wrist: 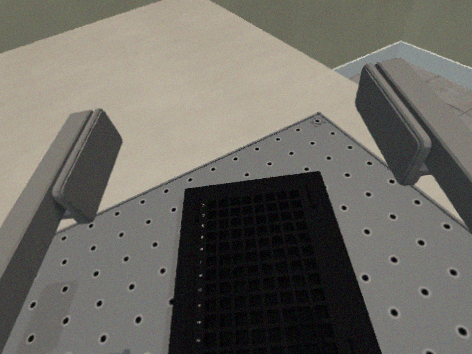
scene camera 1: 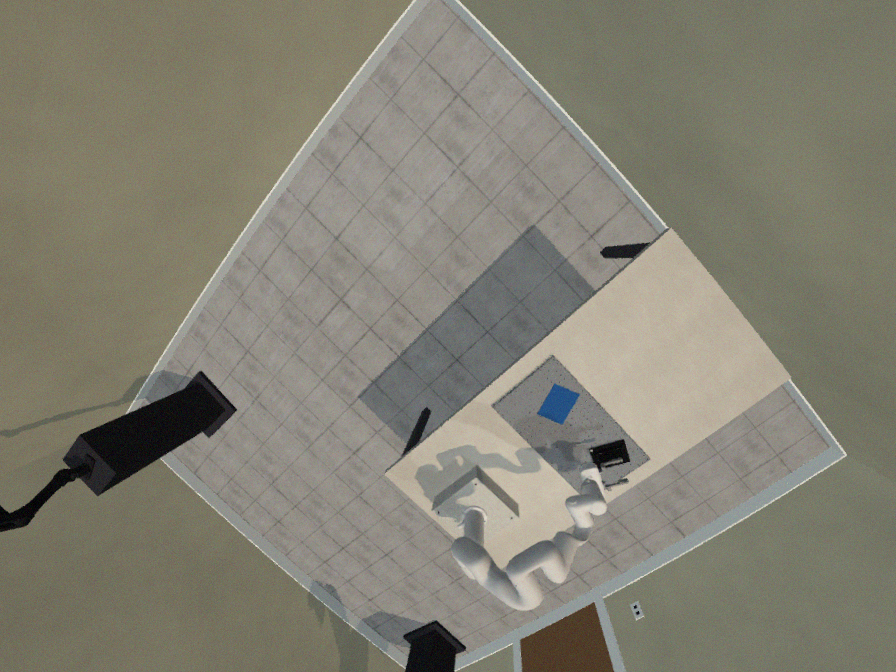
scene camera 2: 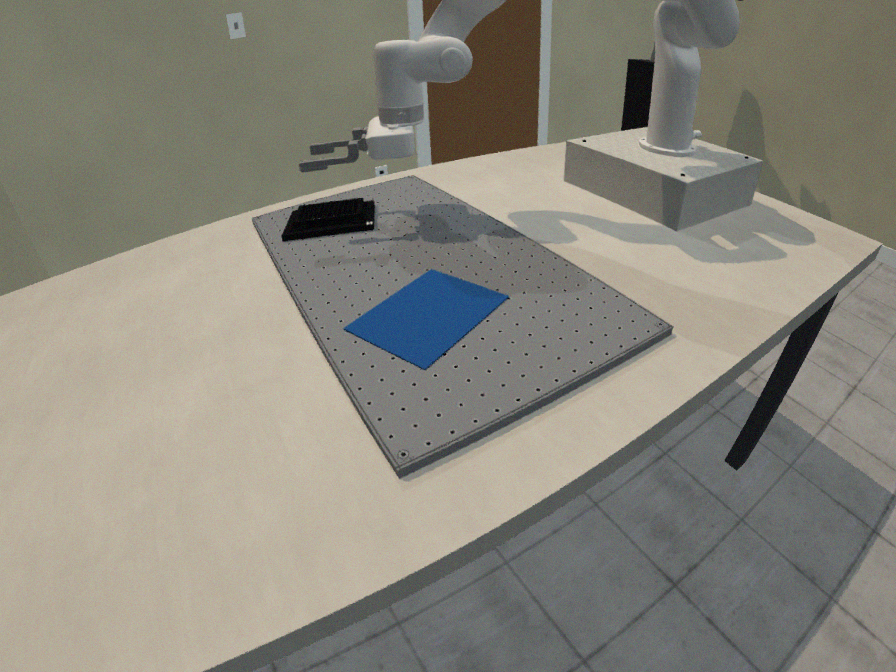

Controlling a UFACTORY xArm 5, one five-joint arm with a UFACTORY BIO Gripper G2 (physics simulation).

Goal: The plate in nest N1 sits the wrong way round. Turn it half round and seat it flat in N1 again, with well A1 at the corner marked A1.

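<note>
The black well plate (scene camera 2: 335, 211) (wrist: 260, 255) lies in the black nest (scene camera 2: 295, 232) (wrist: 345, 305) on the pegboard's far end and looks level. In the wrist view a column of tiny white marks runs down the plate's left side, too small to read; the plate's near end is cut off. Small white marks show at the nest's right end in scene camera 2. I cannot tell at which corner well A1 lies. My gripper (scene camera 2: 309, 157) (wrist: 240, 145) is open and empty, its fingers apart, raised clear above the plate and nest.
The grey pegboard (scene camera 1: 531, 412) (scene camera 2: 571, 339) (wrist: 125, 285) bears a flat blue square (scene camera 1: 558, 403) (scene camera 2: 428, 318) away from the nest. The arm's grey base block (scene camera 1: 506, 491) (scene camera 2: 622, 184) stands on the cream table (scene camera 1: 673, 318) (scene camera 2: 180, 405), beside the board.
</note>
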